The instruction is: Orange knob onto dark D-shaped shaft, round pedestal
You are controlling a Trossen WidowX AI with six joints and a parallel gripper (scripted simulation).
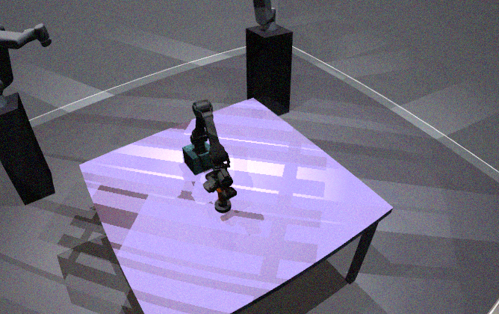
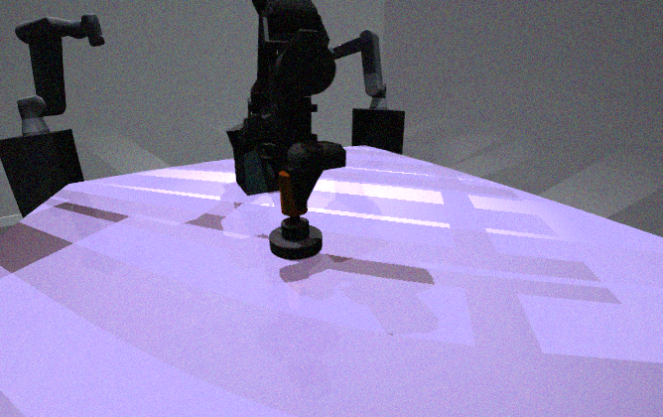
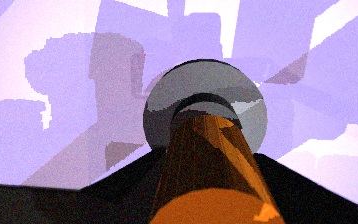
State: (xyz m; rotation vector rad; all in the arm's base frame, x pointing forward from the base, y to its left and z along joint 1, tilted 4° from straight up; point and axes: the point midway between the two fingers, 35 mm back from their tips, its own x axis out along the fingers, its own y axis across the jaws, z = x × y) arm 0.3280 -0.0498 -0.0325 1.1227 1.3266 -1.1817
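Now: the orange knob 2 cm above my gripper tip. Round my gripper tip: dark round pedestal 4 cm below.
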